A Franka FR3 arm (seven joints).
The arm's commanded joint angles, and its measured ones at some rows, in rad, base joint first. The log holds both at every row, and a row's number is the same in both.
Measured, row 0:
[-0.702, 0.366, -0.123, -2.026, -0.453, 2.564, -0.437]
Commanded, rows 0 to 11:
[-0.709, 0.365, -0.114, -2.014, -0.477, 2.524, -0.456]
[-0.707, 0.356, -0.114, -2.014, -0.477, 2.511, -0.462]
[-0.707, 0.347, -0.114, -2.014, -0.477, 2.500, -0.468]
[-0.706, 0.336, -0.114, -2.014, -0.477, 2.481, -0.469]
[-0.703, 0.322, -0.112, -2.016, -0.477, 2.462, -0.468]
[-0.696, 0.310, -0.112, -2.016, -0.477, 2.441, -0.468]
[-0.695, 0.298, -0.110, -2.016, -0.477, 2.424, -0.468]
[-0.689, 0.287, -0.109, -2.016, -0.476, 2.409, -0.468]
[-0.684, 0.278, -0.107, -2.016, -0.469, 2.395, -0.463]
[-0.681, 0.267, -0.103, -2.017, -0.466, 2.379, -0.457]
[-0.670, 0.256, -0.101, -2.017, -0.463, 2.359, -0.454]
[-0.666, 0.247, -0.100, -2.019, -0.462, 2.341, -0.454]
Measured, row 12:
[-0.686, 0.289, -0.107, -2.011, -0.459, 2.408, -0.462]
